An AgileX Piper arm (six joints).
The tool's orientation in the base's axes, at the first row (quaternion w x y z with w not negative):
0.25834, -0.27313, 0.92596, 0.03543
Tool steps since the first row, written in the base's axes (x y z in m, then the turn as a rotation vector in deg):
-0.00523, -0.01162, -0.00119, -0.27, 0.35, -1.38
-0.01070, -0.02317, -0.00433, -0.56, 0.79, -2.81
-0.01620, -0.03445, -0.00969, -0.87, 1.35, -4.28
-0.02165, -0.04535, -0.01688, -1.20, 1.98, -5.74
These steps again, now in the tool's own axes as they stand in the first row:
0.01001, -0.00703, -0.00378, 0.71, 0.54, 1.14
0.02113, -0.01372, -0.00596, 1.42, 1.18, 2.33
0.03324, -0.02000, -0.00619, 2.10, 1.92, 3.58
0.04604, -0.02585, -0.00473, 2.75, 2.74, 4.82

